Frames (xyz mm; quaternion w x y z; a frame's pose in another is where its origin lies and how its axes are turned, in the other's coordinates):
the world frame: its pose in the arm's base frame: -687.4 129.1 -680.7 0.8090 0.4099 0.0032 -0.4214
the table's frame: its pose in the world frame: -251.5 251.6 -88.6 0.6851 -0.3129 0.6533 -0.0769
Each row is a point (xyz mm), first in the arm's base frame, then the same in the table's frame.
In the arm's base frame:
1: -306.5 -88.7 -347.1
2: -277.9 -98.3 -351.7
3: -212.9 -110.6 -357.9
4: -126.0 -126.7 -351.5
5: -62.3 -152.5 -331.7
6: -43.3 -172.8 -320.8
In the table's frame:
1: -288.0 -204.1 535.3
2: -286.0 -198.0 565.1
3: -282.5 -175.4 627.5
4: -291.6 -140.7 708.5
5: -317.1 -122.4 772.8
6: -333.3 -125.7 797.6

